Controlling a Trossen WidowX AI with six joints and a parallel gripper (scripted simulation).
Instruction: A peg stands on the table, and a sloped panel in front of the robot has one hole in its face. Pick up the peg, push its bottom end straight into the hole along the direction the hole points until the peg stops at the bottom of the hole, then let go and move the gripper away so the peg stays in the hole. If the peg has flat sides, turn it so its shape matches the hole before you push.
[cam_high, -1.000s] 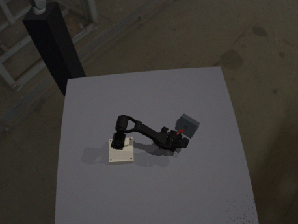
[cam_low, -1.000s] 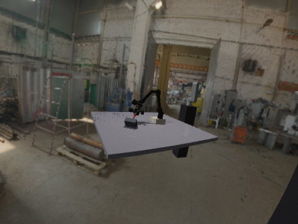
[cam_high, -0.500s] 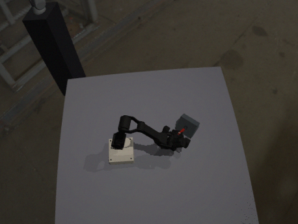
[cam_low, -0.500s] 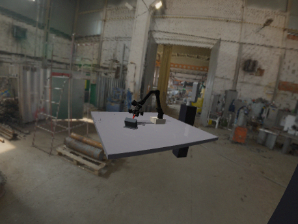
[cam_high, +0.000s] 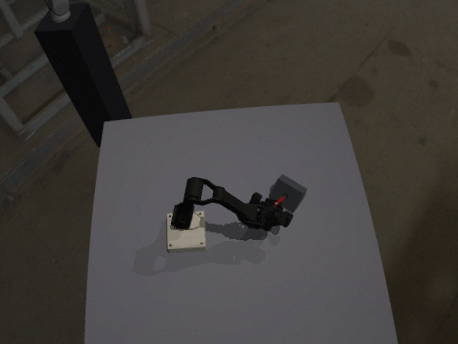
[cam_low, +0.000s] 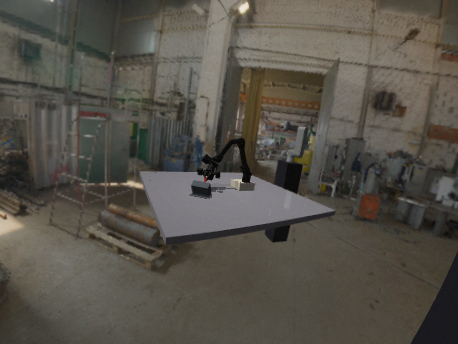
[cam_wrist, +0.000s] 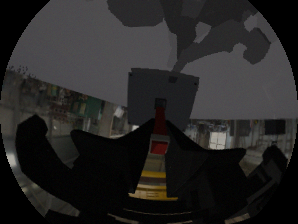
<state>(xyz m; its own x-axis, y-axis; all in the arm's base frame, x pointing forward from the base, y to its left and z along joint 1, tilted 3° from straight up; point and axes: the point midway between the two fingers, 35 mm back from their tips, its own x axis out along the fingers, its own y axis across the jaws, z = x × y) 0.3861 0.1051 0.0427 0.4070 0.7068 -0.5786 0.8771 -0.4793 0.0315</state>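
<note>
Now: gripper tip 70 mm to the right of the grey sloped panel, 50 mm above it and 40 mm short of it. The rest, counted from my gripper tip: red peg (10 mm to the right, 10 mm behind, 10 mm above).
</note>
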